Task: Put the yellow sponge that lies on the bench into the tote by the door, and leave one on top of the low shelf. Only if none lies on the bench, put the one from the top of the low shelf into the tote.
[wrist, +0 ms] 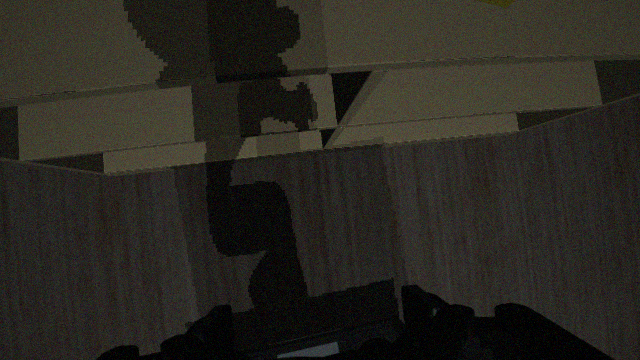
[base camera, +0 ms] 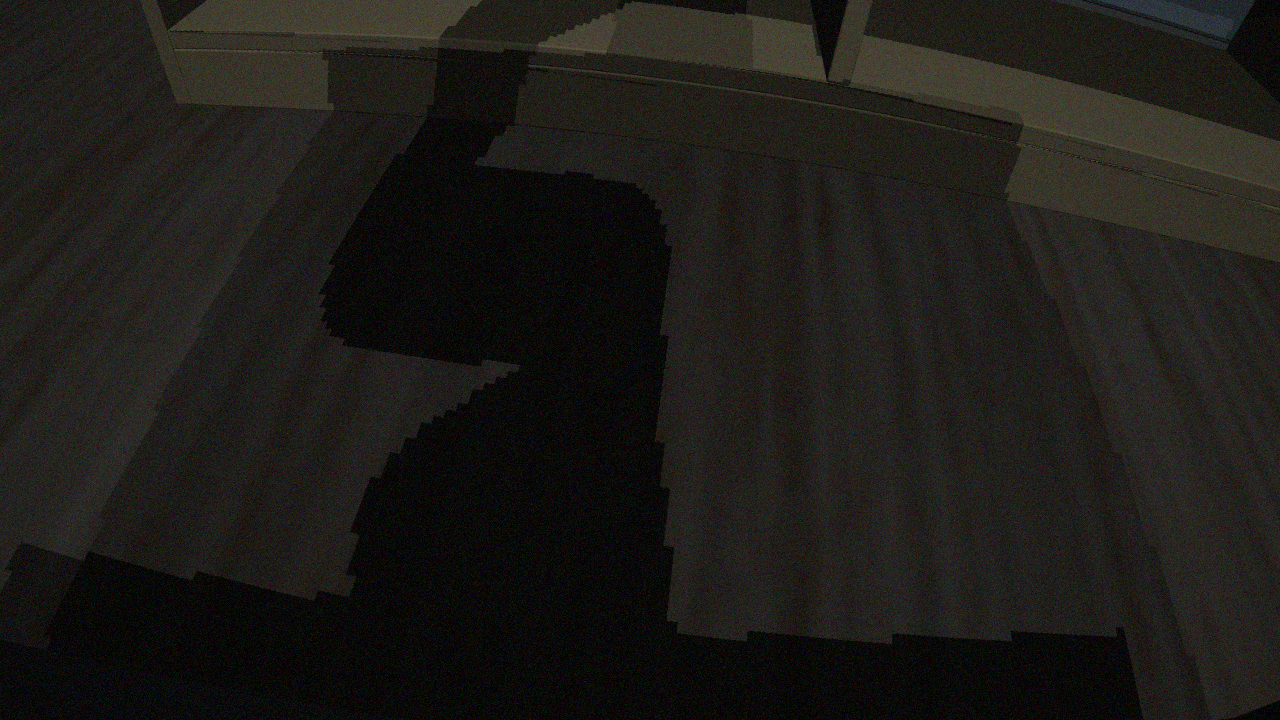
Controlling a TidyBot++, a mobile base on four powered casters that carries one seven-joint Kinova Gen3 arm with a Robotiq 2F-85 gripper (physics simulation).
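Places are measured from the arm's base along level axes (x ahead, y left, z up), in centimetres.
Where they show: gripper, fingertip midpoint: (wrist: 318,315).
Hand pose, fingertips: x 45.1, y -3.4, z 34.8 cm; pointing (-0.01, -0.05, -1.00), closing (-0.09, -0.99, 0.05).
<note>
Each offset is from my fingertips to the top centre of the thing. "pt": to the spot under its first point. Level surfaces: height alone.
Part of a yellow sponge {pt dx +22.6, dy -25.8, dz -12.8 cm} (wrist: 500,2) shows at the top edge of the wrist view, lying on the top board of the low shelf (wrist: 450,35) (base camera: 680,116). The rest of the sponge is cut off by the frame. My gripper (wrist: 318,315) is open, with its dark fingers apart at the bottom of the wrist view. No thing shows between them, and the sponge lies well beyond the fingertips, to the right. The bench and the tote do not show in either view.
The shelf's lower boards and upright divider {pt dx +17.6, dy -11.4, dz -62.6 cm} (base camera: 848,40) stand across the front of the base camera view. Wooden floor {dz -74.4 cm} (base camera: 850,402) (wrist: 475,225) lies before the shelf, with the dark shadow of the arm on it. The light is dim.
</note>
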